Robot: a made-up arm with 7 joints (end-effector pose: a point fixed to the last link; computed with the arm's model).
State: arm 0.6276 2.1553 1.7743 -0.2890 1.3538 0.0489 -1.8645
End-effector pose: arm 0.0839 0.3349 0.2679 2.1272 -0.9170 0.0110
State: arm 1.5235 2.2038 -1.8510 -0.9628 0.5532 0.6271 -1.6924
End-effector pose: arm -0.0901 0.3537 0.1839 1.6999 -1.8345 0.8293
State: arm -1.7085 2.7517 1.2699 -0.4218 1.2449 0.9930 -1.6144
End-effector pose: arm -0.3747 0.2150 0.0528 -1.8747 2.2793 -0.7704
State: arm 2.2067 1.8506 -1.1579 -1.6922 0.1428 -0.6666 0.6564
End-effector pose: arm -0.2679 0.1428 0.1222 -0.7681 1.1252 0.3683
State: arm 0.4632 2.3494 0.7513 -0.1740 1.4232 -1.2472 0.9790
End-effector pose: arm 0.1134 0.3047 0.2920 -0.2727 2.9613 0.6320
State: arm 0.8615 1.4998 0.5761 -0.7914 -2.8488 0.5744 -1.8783
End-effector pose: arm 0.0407 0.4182 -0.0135 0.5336 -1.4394 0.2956
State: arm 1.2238 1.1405 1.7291 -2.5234 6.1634 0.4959 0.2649
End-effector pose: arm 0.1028 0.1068 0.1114 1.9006 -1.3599 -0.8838
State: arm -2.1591 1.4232 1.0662 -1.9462 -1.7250 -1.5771 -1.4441
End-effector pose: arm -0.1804 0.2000 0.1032 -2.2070 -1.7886 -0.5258
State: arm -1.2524 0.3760 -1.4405 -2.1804 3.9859 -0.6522 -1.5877
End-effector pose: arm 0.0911 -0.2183 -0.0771 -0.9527 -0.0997 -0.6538
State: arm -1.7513 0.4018 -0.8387 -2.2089 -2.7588 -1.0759 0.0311
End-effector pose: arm 0.0533 -0.2159 0.0998 -1.6742 -0.1386 0.4196
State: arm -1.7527 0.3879 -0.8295 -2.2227 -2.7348 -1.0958 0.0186
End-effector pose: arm 0.0477 -0.2144 0.0999 -1.6546 -0.1275 0.4141
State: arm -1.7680 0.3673 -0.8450 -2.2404 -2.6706 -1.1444 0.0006
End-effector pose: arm 0.0390 -0.2150 0.0946 -1.5721 -0.1287 0.4185
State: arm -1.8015 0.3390 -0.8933 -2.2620 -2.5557 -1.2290 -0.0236
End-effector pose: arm 0.0267 -0.2177 0.0821 -1.4052 -0.1573 0.4281
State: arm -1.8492 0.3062 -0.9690 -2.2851 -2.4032 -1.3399 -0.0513
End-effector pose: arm 0.0133 -0.2208 0.0632 -1.1693 -0.2255 0.4301
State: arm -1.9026 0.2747 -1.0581 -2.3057 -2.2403 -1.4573 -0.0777
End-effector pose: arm 0.0021 -0.2225 0.0411 -0.9067 -0.3281 0.4192
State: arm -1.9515 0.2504 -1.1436 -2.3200 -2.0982 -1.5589 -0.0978
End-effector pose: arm -0.0046 -0.2227 0.0204 -0.6699 -0.4395 0.4029
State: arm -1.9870 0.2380 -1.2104 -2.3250 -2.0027 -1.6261 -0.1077
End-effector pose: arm -0.0062 -0.2226 0.0051 -0.5042 -0.5279 0.3962
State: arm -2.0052 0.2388 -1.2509 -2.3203 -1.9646 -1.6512 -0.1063
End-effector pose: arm -0.0036 -0.2235 -0.0028 -0.4306 -0.5752 0.4072
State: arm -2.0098 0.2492 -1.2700 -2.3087 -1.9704 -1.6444 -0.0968
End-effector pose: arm 0.0013 -0.2256 -0.0051 -0.4289 -0.5882 0.4323
